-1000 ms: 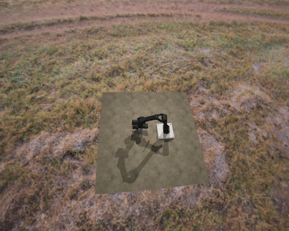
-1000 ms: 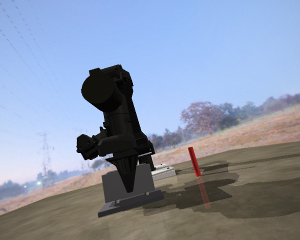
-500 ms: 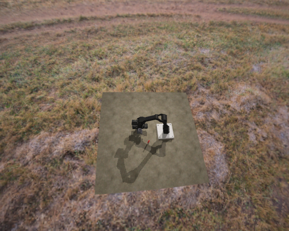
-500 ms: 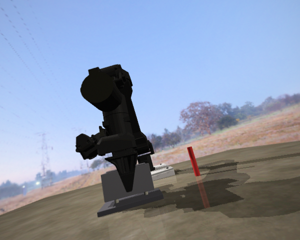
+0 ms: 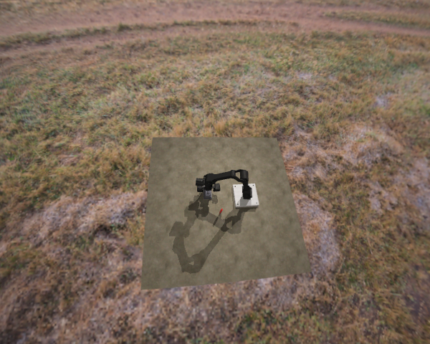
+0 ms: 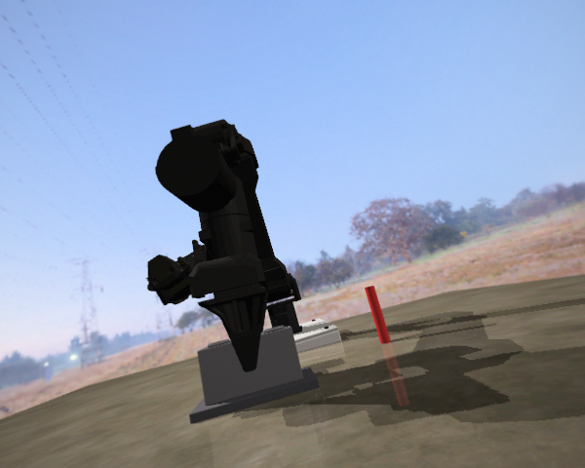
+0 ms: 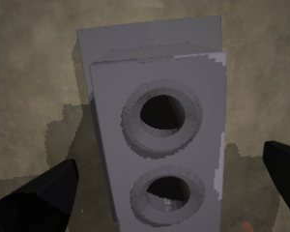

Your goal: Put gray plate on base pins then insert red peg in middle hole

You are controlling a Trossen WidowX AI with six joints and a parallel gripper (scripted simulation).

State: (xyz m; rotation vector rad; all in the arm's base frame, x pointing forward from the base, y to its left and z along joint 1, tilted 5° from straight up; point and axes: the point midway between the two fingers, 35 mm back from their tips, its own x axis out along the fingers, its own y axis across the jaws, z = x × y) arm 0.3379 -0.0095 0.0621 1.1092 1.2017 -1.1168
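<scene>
The gray plate is 10 mm above my gripper tip. Also, from my gripper tip: dark gray base: 20 mm below; red peg: 160 mm to the left, 120 mm behind, 10 mm above.
</scene>
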